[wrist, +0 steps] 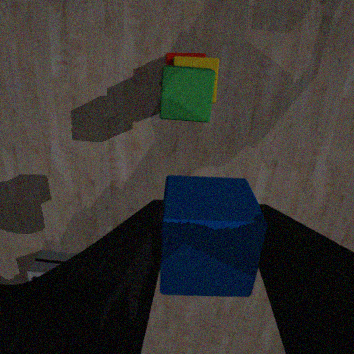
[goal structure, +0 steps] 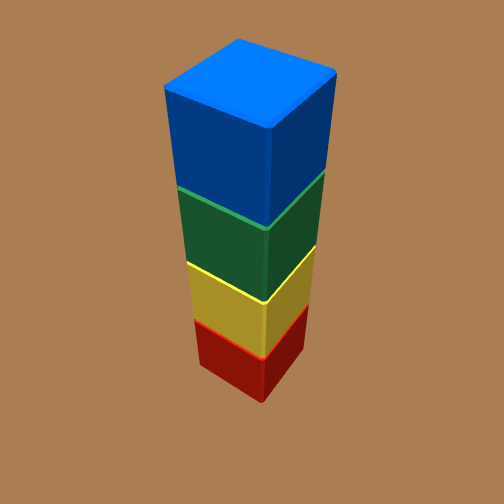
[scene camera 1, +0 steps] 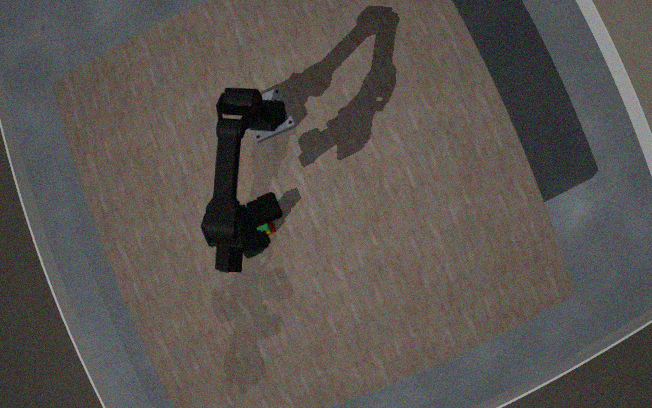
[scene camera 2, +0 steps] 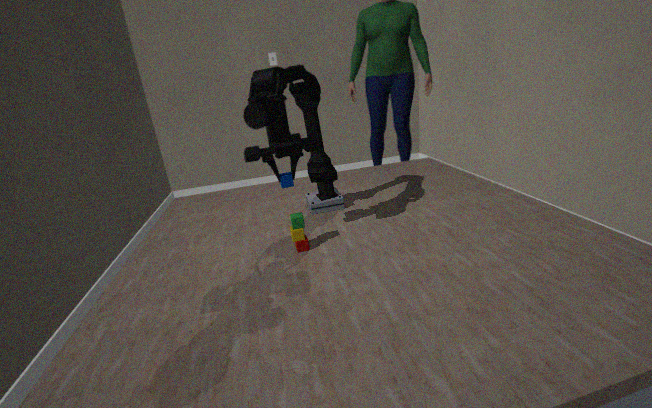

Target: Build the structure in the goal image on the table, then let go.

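Note:
My gripper (scene camera 2: 286,179) (wrist: 208,213) is shut on a blue cube and holds it in the air, higher than the stack. The blue cube (scene camera 2: 286,180) (wrist: 210,250) shows between the two black fingers. A stack stands on the table: a red cube (scene camera 2: 302,244) (wrist: 186,55) at the bottom, a yellow cube (scene camera 2: 298,235) (wrist: 197,62) on it, shifted a little to one side, and a green cube (scene camera 2: 297,220) (wrist: 187,94) on top. In scene camera 1 the green cube (scene camera 1: 263,228) and the red cube (scene camera 1: 272,227) show beside the hand, partly hidden; the blue cube is hidden there.
The arm's grey base plate (scene camera 1: 274,131) (scene camera 2: 325,202) stands on the wood-grain table (scene camera 1: 400,250) (scene camera 2: 400,300), behind the stack in scene camera 2. Shadows of the arm lie across the wood. A person (scene camera 2: 390,45) in a green top stands at the back wall.

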